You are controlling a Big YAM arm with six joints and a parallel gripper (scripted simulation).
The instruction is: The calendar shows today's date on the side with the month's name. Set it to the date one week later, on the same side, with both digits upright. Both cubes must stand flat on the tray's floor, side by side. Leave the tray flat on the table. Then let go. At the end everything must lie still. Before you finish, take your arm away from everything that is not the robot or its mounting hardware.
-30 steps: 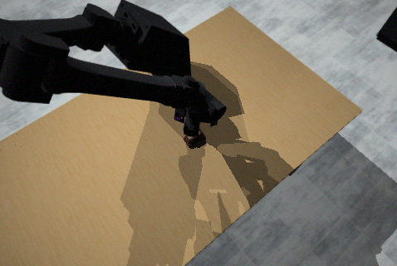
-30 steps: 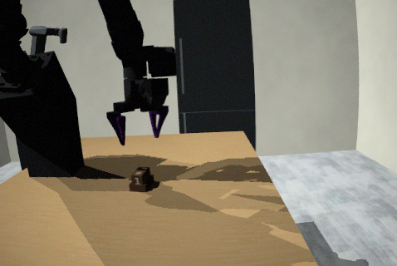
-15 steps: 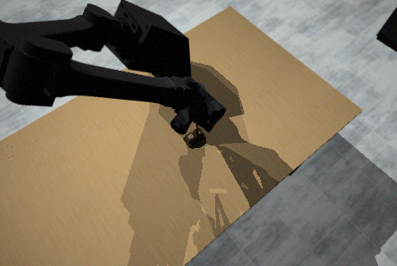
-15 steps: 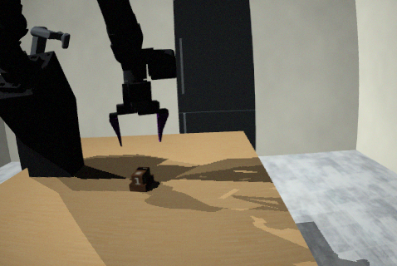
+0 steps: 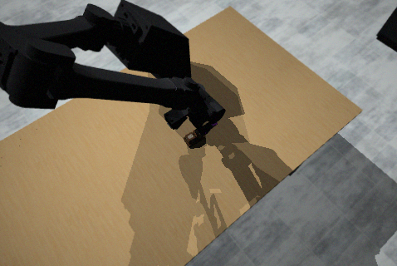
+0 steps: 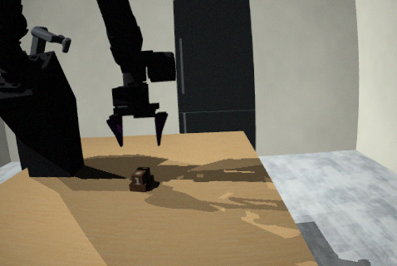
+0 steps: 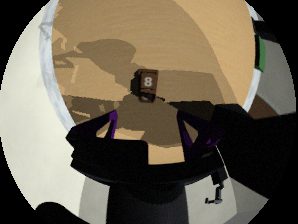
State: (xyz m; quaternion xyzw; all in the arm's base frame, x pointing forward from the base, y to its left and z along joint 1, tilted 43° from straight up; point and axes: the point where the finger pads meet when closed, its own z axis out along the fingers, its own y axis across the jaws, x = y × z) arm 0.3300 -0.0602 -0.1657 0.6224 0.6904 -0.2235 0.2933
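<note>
My hand is 2 cm to the left of the brown tray and 10 cm above it.
</note>
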